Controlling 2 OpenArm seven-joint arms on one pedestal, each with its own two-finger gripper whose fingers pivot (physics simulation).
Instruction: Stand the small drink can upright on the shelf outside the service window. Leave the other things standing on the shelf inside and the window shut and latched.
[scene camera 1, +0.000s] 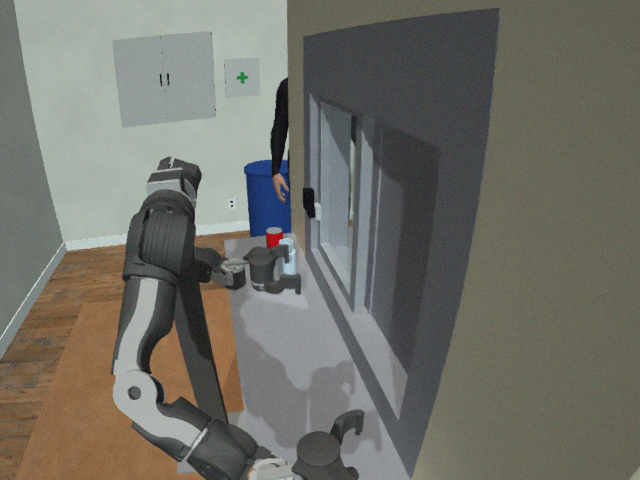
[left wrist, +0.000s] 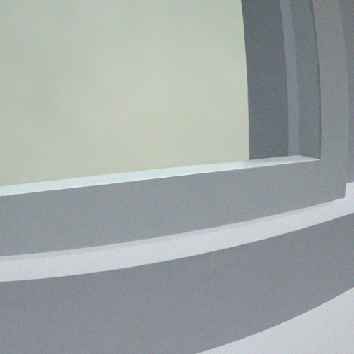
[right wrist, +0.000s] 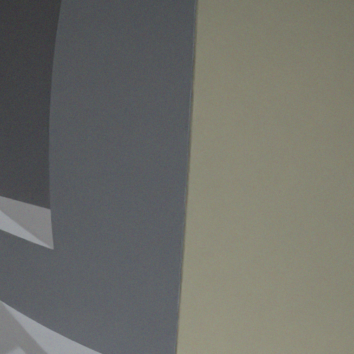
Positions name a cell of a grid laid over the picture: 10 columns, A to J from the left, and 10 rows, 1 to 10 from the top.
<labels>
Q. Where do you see a grey panel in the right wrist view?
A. At B2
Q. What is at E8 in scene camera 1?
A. A grey shelf.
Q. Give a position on a beige wall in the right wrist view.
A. H8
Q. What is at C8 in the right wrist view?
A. A service window.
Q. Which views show my left gripper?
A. Scene camera 1 only.
</labels>
